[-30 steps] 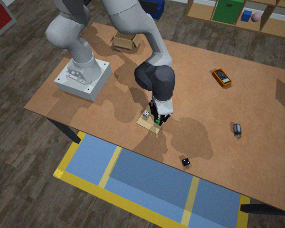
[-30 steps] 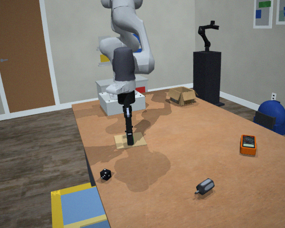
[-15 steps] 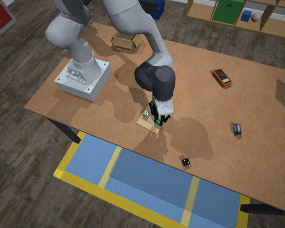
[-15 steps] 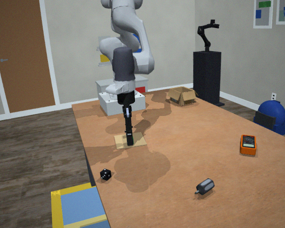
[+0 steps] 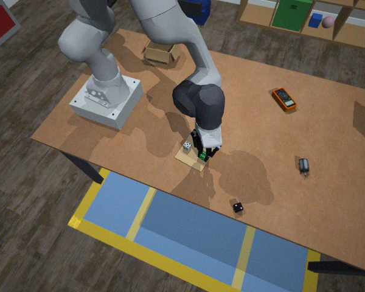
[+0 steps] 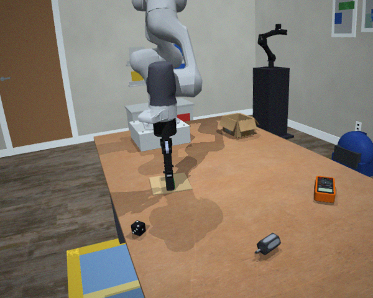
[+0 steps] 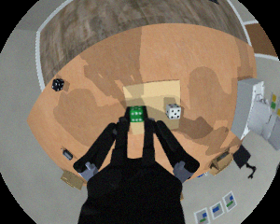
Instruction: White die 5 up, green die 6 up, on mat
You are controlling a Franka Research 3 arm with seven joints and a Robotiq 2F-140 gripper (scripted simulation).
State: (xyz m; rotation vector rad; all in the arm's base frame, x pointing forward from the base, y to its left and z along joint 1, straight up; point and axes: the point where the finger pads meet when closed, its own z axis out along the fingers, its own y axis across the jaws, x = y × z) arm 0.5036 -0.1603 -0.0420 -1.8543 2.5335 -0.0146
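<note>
Right now the green die is 20 mm below my hand. Round my hand: tan mat 40 mm behind, 20 mm to the left, 40 mm below; then black die 200 mm ahead, 170 mm to the right, 30 mm below; then white die 90 mm behind, 30 mm to the left, 20 mm below.
</note>
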